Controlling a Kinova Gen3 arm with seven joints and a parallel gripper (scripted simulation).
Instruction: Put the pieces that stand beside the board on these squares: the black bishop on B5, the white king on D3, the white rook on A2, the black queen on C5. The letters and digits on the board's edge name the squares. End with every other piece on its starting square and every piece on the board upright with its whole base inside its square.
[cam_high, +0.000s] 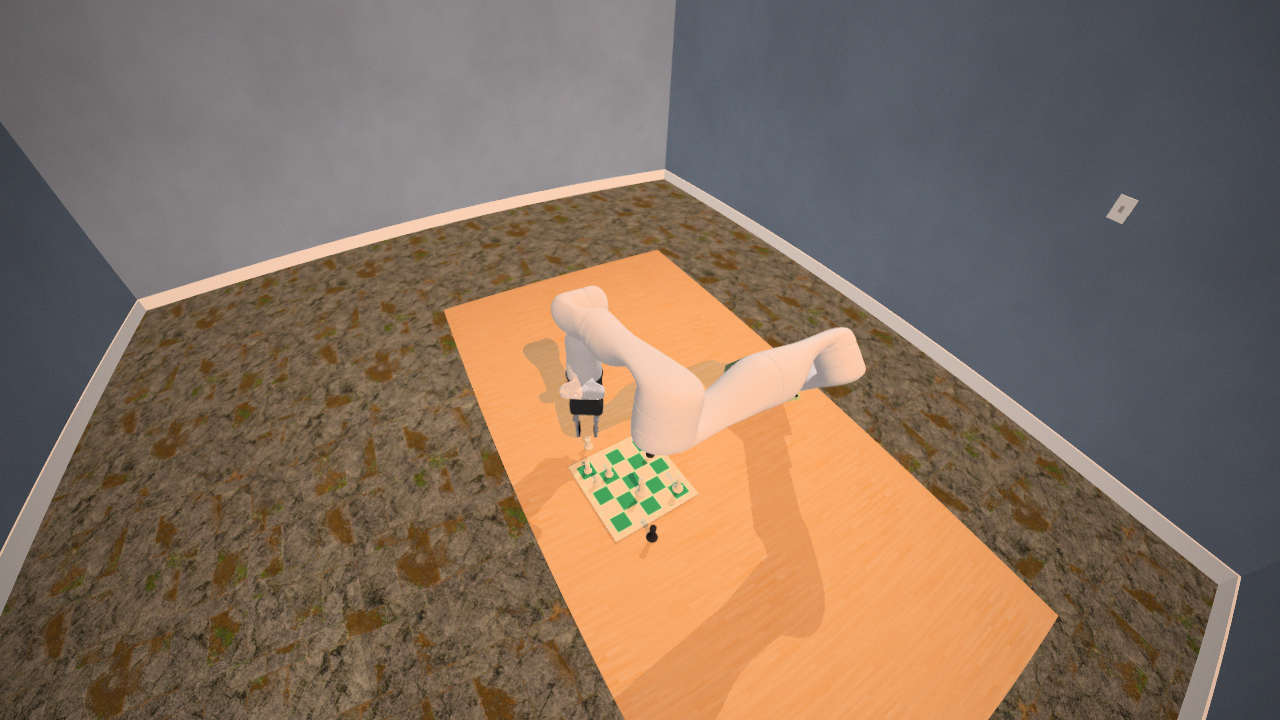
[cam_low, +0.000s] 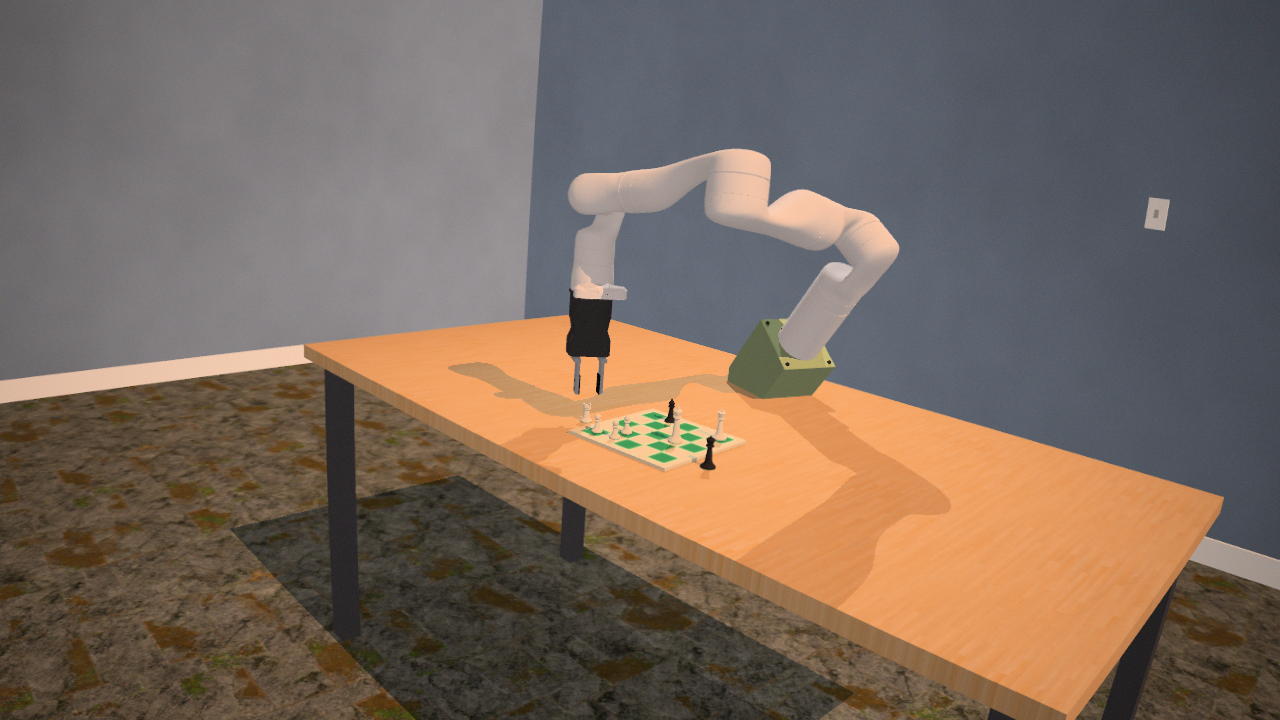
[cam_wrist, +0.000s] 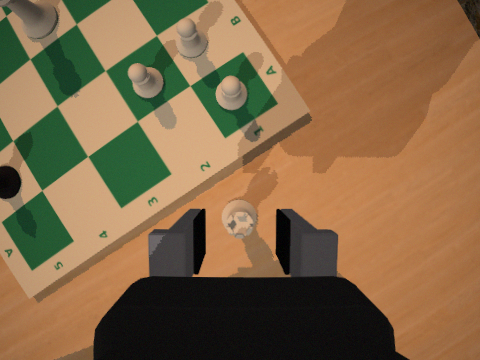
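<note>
The white rook is 50 mm below my hand. The rest, counted from my hand: white king 60 mm behind, 170 mm to the left, 30 mm below; chessboard 60 mm behind, 130 mm to the left, 70 mm below; black bishop 130 mm behind, 80 mm to the left, 40 mm below.
</note>
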